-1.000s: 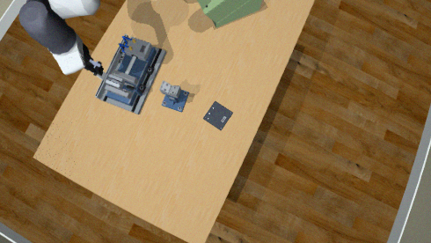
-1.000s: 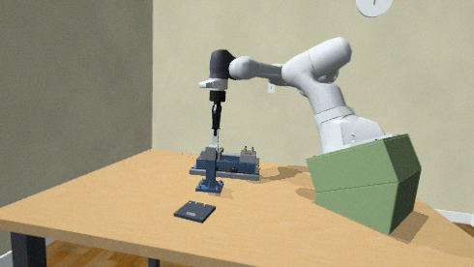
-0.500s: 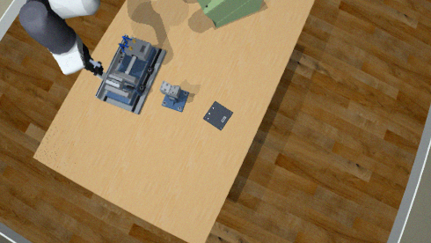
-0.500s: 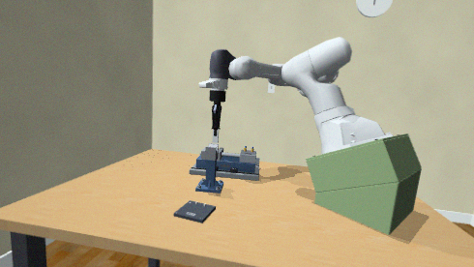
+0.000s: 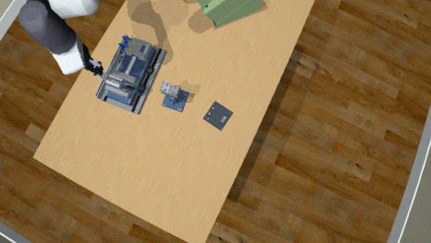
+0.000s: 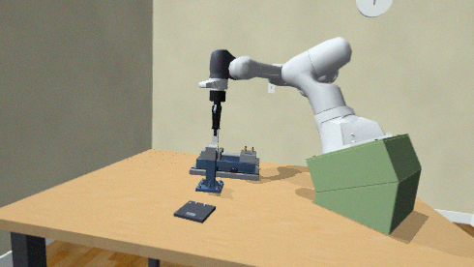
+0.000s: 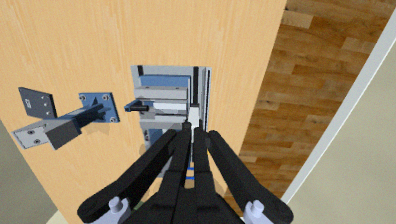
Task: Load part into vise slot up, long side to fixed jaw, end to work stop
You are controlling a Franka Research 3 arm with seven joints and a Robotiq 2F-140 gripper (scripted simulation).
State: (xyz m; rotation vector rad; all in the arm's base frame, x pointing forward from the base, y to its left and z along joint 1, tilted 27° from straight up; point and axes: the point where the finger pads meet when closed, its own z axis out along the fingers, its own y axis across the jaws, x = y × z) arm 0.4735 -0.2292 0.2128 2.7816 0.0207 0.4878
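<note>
Right now the grey part is 50 mm to the left of my hand and 50 mm below it. Also, from my hand: vise: 110 mm below, 70 mm to the left, 70 mm behind; dark work stop rod: 110 mm to the left, 60 mm below; grey air cylinder: 160 mm behind, 70 mm to the left, 70 mm below.
</note>
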